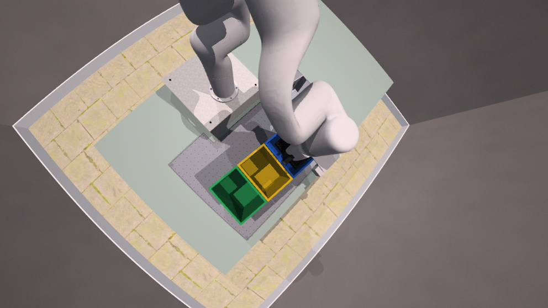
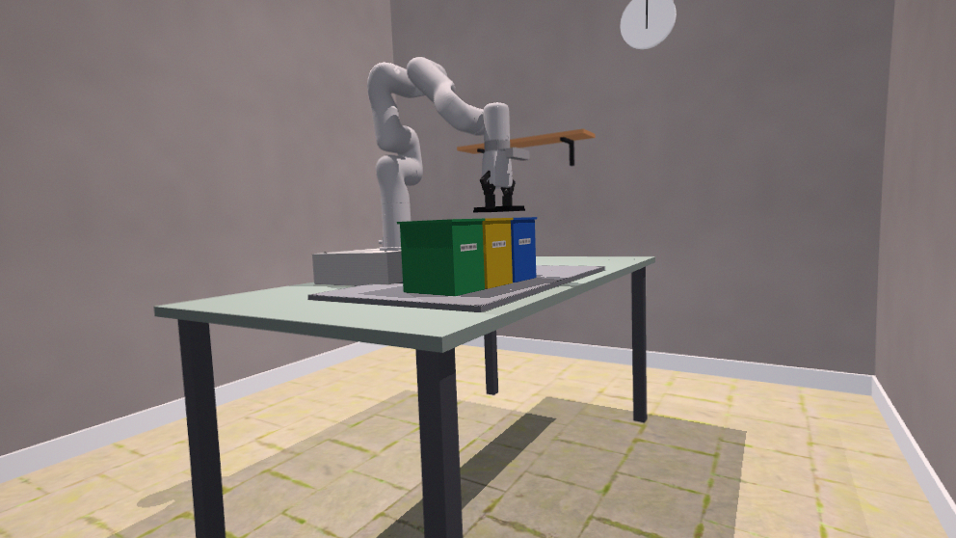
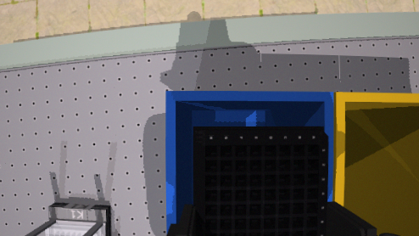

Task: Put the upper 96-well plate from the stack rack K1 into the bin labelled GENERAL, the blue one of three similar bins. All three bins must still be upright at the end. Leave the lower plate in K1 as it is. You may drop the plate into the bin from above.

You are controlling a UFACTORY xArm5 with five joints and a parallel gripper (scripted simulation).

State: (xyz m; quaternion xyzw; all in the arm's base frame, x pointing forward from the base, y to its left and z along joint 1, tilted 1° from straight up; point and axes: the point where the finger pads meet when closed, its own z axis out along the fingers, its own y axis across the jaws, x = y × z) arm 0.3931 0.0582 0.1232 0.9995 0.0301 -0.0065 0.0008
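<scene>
The black 96-well plate is 1 cm below my hand. Also, from my hand: yellow bin: 1 cm ahead, 13 cm to the right, 13 cm below; then blue bin: 13 cm below; then green bin: 2 cm ahead, 26 cm to the right, 13 cm below.
</scene>
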